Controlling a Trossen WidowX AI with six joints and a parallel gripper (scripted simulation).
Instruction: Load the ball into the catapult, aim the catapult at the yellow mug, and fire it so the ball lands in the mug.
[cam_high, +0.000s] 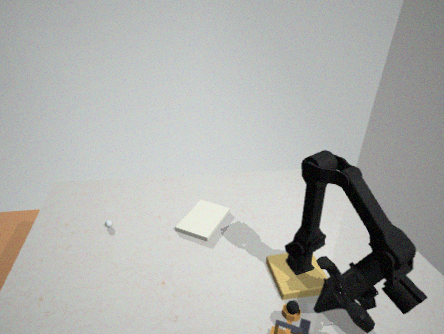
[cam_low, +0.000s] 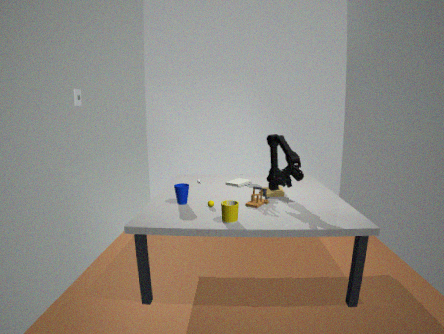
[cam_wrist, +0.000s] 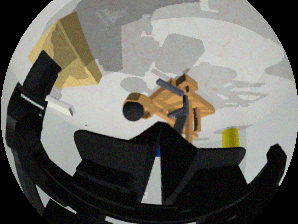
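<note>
Now: gripper tip 5 cm to the left of the black ball, 3 cm short of it and 3 cm above it. The rest, counted from my gripper tip: yellow mug 31 cm ahead, 28 cm to the left, 6 cm below; then catapult 6 cm ahead, 4 cm below, 1 cm to the left; then yellow ball 39 cm ahead, 7 cm below, 4 cm to the left.
</note>
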